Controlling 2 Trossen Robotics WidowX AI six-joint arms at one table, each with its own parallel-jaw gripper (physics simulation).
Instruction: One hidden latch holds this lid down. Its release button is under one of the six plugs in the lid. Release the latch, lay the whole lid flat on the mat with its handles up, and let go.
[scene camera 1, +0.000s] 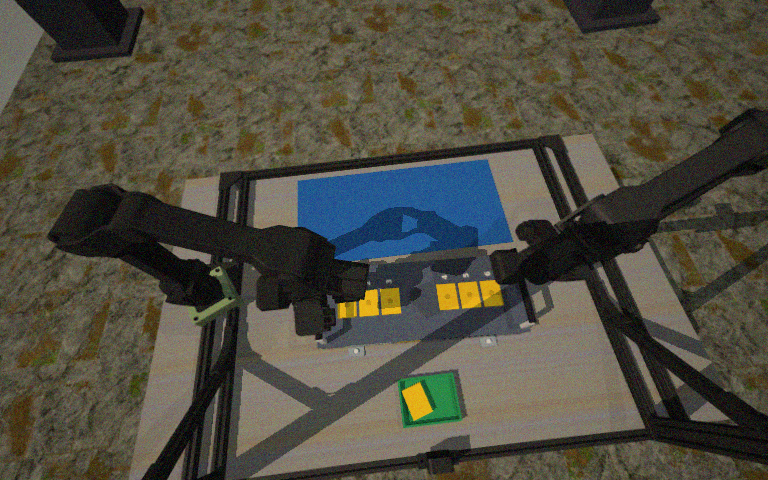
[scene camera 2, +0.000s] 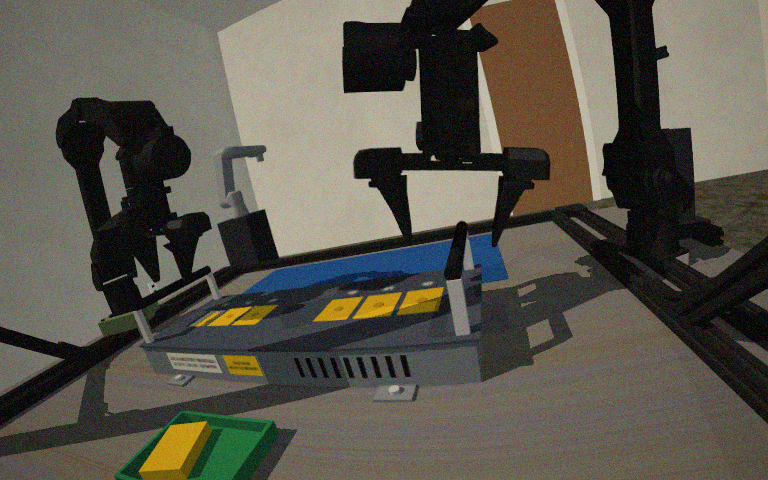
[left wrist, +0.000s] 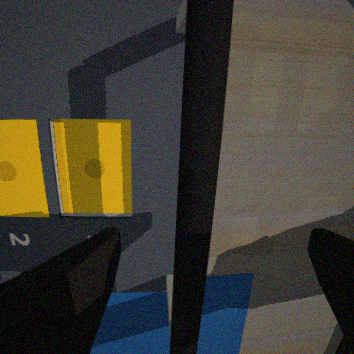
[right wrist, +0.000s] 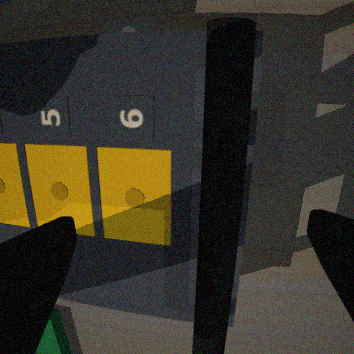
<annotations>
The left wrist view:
my left gripper: 215, 239
yellow plug: 30, 196
blue mat: 128, 315
</annotations>
